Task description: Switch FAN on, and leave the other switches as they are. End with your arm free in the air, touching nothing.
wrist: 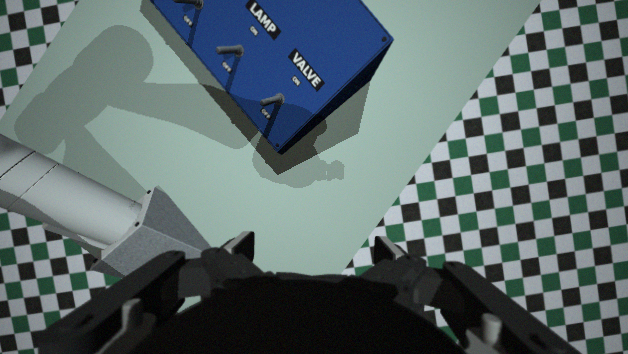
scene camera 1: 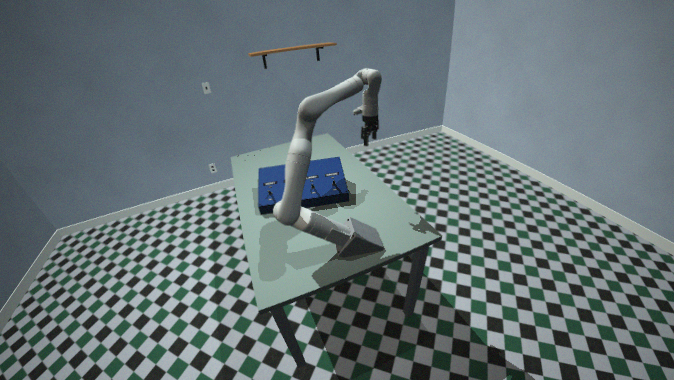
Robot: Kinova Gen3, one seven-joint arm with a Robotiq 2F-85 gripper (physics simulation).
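Seen in the pictures: gripper, fingertip midpoint: (wrist: 313,247) (scene camera 1: 370,142); arm's base, origin of the base link: (wrist: 125,223) (scene camera 1: 343,235).
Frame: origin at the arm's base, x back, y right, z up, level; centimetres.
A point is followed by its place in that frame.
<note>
The blue switch box (scene camera 1: 325,167) {x -52.2, y 5.6, z 6.0 cm} (wrist: 340,40) {x -53.0, y 9.5, z 6.4 cm} lies on the table. In the wrist view, the VALVE lever (wrist: 272,100) {x -38.2, y 7.1, z 4.3 cm} and the LAMP lever (wrist: 230,50) {x -39.7, y -4.7, z 4.0 cm} lean to their OFF side. The lever beside LAMP (wrist: 192,3) {x -41.4, y -16.5, z 3.0 cm}, in FAN's place, is cut by the top edge, its label out of view; it leans the same way, near its OFF mark. In the scene view the arm hides the FAN switch; the VENT lever (scene camera 1: 270,194) {x -41.4, y -28.4, z 3.9 cm} shows at the left. My gripper (scene camera 1: 370,136) {x -30.2, y 25.1, z 27.5 cm} (wrist: 313,247) {x -30.2, y 25.1, z 27.5 cm} is open and empty, pointing down, high in the air to the right of the box, touching nothing.
The pale green table (scene camera 1: 400,212) {x -12.4, y 34.9, z -6.9 cm} (wrist: 430,65) {x -69.4, y 23.9, z -6.8 cm} carries my arm's grey wedge base (scene camera 1: 362,240) {x 7.3, y 6.1, z 1.8 cm} (wrist: 155,240) {x -3.7, y 7.8, z 2.5 cm} near its front edge. My forearm and upper arm (scene camera 1: 298,170) {x -5.9, y -14.0, z 33.4 cm} rise in front of the box. An orange shelf (scene camera 1: 292,49) is on the back wall.
</note>
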